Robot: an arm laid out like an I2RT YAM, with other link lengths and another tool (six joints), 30 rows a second.
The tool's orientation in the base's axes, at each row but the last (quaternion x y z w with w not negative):
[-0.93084 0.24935 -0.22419 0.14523]
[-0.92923 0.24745 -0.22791 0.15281]
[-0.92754 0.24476 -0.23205 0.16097]
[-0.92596 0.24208 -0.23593 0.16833]
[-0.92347 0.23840 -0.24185 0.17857]
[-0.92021 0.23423 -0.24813 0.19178]
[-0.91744 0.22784 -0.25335 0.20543]
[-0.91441 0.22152 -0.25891 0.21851]
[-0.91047 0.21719 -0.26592 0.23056]
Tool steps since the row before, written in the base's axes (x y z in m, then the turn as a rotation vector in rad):
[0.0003 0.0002 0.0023 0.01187 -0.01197 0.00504]
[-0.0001 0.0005 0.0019 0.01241 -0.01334 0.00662]
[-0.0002 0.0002 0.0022 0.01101 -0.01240 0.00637]
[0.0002 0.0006 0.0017 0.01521 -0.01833 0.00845]
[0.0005 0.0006 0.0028 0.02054 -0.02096 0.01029]
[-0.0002 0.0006 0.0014 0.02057 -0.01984 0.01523]
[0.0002 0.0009 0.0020 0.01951 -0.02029 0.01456]
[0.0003 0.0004 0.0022 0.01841 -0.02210 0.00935]
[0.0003 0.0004 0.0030 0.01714 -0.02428 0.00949]
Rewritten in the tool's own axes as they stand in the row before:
[0.0009 -0.0012 -0.0018 0.01728 0.00331 -0.00040]
[0.0003 -0.0011 -0.0016 0.01897 0.00361 -0.00171]
[0.0005 -0.0010 -0.0019 0.01730 0.00347 -0.00204]
[0.0004 -0.0013 -0.0012 0.02441 0.00593 -0.00277]
[0.0011 -0.0019 -0.0019 0.03056 0.00539 -0.00200]
[0.0000 -0.0011 -0.0011 0.03181 0.00215 -0.00569]
[0.0004 -0.0018 -0.0012 0.03098 0.00318 -0.00587]
[0.0009 -0.0015 -0.0014 0.02911 0.00764 -0.00300]
[0.0012 -0.0020 -0.0020 0.02932 0.00965 -0.00451]

